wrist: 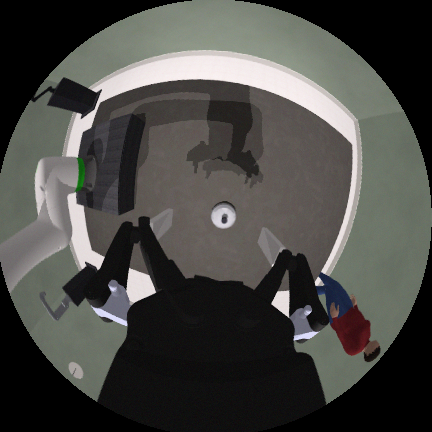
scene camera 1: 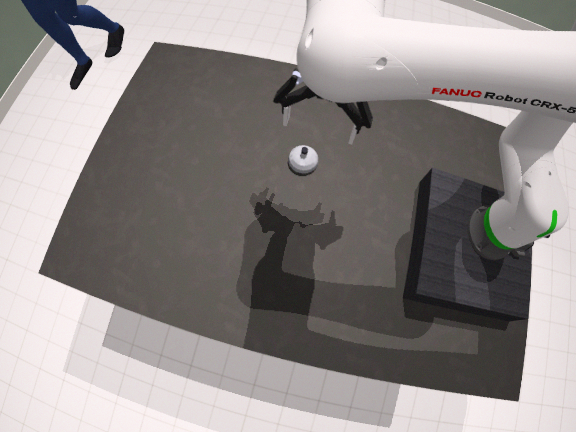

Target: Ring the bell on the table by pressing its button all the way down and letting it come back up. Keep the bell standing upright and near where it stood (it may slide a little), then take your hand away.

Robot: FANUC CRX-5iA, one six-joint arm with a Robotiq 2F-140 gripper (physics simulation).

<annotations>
My gripper shows in the wrist view and in scene camera 1. One and the same spot on my gripper: (scene camera 1: 282,96) is (wrist: 303,266).
</annotations>
